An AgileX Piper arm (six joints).
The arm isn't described. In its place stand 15 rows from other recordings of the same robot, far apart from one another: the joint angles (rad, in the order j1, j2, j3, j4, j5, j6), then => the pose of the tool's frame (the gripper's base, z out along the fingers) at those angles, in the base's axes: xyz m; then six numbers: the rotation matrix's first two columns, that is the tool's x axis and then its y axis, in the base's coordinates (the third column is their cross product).
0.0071, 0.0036, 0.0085, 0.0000, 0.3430, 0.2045 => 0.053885 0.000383 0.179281 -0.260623 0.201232 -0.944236 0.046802 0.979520 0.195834
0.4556, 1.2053, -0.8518, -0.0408, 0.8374, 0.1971 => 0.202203 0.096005 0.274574 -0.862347 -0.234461 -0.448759 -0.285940 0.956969 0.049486
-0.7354, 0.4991, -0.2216, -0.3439, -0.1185, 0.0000 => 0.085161 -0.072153 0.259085 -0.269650 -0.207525 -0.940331 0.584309 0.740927 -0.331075
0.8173, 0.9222, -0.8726, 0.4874, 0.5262, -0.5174 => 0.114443 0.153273 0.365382 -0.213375 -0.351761 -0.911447 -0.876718 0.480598 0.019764
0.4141, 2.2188, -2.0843, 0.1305, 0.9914, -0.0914 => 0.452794 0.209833 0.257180 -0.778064 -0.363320 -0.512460 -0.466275 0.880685 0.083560
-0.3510, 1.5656, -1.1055, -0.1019, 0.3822, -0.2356 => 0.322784 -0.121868 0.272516 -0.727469 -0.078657 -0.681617 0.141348 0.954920 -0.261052
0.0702, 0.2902, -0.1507, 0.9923, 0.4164, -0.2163 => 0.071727 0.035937 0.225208 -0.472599 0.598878 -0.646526 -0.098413 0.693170 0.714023
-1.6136, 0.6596, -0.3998, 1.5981, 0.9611, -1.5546 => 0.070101 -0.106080 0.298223 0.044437 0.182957 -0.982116 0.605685 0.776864 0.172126
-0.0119, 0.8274, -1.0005, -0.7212, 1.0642, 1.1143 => 0.131357 -0.054106 0.396431 -0.172222 0.534977 -0.827127 0.756461 0.609661 0.236814
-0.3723, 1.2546, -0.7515, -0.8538, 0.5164, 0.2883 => 0.218321 -0.121616 0.263235 -0.850823 -0.141825 -0.505950 0.205762 0.796062 -0.569163
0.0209, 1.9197, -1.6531, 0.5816, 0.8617, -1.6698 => 0.430601 0.046951 0.284717 0.003982 -0.866956 -0.498368 -0.854940 0.255562 -0.451404
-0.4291, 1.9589, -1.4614, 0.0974, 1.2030, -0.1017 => 0.346818 -0.149599 0.199377 -0.934358 0.354635 0.034769 0.356334 0.929700 0.093186
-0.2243, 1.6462, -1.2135, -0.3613, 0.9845, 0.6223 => 0.312378 -0.098750 0.253686 -0.741845 0.565527 -0.360340 0.644613 0.749482 -0.150833
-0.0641, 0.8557, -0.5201, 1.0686, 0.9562, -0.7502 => 0.138410 0.056418 0.273615 -0.771923 0.091204 -0.629140 -0.383295 0.722766 0.575060
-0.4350, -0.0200, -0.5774, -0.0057, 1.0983, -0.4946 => -0.017832 0.007777 0.294977 -0.523419 -0.282710 -0.803808 0.200210 0.876137 -0.438520
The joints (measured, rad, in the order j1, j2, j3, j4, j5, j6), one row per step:
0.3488, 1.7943, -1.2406, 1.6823, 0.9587, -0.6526
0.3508, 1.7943, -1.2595, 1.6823, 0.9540, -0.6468
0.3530, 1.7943, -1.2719, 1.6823, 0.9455, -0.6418
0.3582, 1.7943, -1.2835, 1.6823, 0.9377, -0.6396
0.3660, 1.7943, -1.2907, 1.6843, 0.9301, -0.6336
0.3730, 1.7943, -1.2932, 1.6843, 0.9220, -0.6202
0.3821, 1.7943, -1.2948, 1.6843, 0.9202, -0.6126
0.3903, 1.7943, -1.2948, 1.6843, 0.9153, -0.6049
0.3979, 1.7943, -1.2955, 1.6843, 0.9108, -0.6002
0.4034, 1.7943, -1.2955, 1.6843, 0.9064, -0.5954
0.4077, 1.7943, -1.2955, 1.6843, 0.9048, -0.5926
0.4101, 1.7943, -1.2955, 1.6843, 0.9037, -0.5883
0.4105, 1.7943, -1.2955, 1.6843, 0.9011, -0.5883
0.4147, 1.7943, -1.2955, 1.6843, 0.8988, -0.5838
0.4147, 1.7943, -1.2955, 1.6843, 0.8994, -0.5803
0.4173, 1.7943, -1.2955, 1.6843, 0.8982, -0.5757
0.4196, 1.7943, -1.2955, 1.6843, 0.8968, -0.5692
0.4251, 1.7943, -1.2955, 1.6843, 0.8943, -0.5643
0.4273, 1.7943, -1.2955, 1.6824, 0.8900, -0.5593
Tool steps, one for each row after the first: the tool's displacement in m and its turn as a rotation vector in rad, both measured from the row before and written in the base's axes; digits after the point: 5 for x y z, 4 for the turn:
0.00186, 0.00124, 0.00522, 0.0058, -0.0124, -0.0032
0.00141, 0.00095, 0.00325, 0.0018, -0.0072, -0.0063
0.00063, 0.00195, 0.00307, 0.0013, -0.0091, -0.0022
-0.00030, 0.00269, 0.00196, 0.0026, -0.0007, -0.0009
-0.00060, 0.00224, 0.00045, 0.0010, 0.0101, -0.0025
-0.00164, 0.00309, 0.00040, 0.0018, 0.0057, 0.0062
-0.00137, 0.00263, -0.00017, -0.0001, 0.0071, 0.0025
-0.00123, 0.00246, 0.00005, -0.0004, 0.0036, 0.0027
-0.00085, 0.00172, -0.00015, -0.0006, 0.0044, 0.0007
-0.00082, 0.00139, -0.00006, 0.0000, 0.0026, 0.0024
-0.00044, 0.00077, -0.00004, 0.0006, 0.0041, 0.0007
0.00012, 0.00006, -0.00009, -0.0011, -0.0001, -0.0020
-0.00075, 0.00134, -0.00008, 0.0001, 0.0042, 0.0014
-0.00005, 0.00002, 0.00002, 0.0011, 0.0034, 0.0000
-0.00049, 0.00083, -0.00004, 0.0006, 0.0043, 0.0007
-0.00040, 0.00073, -0.00005, 0.0010, 0.0061, -0.0001
-0.00104, 0.00175, -0.00009, 0.0001, 0.0045, 0.0024
-0.00021, 0.00061, -0.00027, -0.0022, 0.0038, -0.0018

